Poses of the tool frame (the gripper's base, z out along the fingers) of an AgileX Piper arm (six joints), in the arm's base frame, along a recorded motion.
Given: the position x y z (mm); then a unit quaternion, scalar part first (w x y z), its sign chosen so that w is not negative.
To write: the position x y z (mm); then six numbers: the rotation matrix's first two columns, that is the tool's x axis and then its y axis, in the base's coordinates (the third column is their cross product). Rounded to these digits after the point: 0 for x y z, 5 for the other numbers.
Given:
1: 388 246 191 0.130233 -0.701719 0.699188 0.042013
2: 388 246 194 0.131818 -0.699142 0.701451 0.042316
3: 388 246 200 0.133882 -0.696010 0.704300 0.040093
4: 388 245 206 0.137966 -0.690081 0.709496 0.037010
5: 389 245 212 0.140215 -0.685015 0.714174 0.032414
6: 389 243 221 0.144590 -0.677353 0.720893 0.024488
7: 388 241 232 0.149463 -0.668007 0.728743 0.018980
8: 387 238 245 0.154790 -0.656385 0.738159 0.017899
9: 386 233 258 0.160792 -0.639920 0.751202 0.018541
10: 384 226 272 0.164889 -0.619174 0.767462 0.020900
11: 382 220 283 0.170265 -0.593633 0.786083 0.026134
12: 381 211 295 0.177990 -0.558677 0.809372 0.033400
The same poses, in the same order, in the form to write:
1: 388 246 191 0.01874 -0.97032 -0.24108 -0.99221 0.01165 -0.12402
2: 388 246 194 0.01235 -0.96967 -0.24410 -0.99198 0.01882 -0.12495
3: 388 246 200 0.00471 -0.96966 -0.24440 -0.99113 0.02793 -0.12989
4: 388 245 206 -0.00951 -0.96901 -0.24685 -0.98943 0.04484 -0.13790
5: 389 245 212 -0.02219 -0.96935 -0.24468 -0.98753 0.05941 -0.14580
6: 389 243 221 -0.04057 -0.96952 -0.24164 -0.98368 0.08119 -0.16057
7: 388 241 232 -0.06285 -0.96794 -0.24320 -0.97929 0.10681 -0.17202
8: 387 238 245 -0.09040 -0.96349 -0.25202 -0.97457 0.13768 -0.17678
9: 386 233 258 -0.12930 -0.95546 -0.26530 -0.96738 0.18032 -0.17793
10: 384 226 272 -0.17887 -0.94349 -0.27897 -0.95728 0.23237 -0.17211
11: 382 220 283 -0.23722 -0.92439 -0.29871 -0.94219 0.29383 -0.16106
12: 381 211 295 -0.31240 -0.89247 -0.32544 -0.91625 0.37353 -0.14481
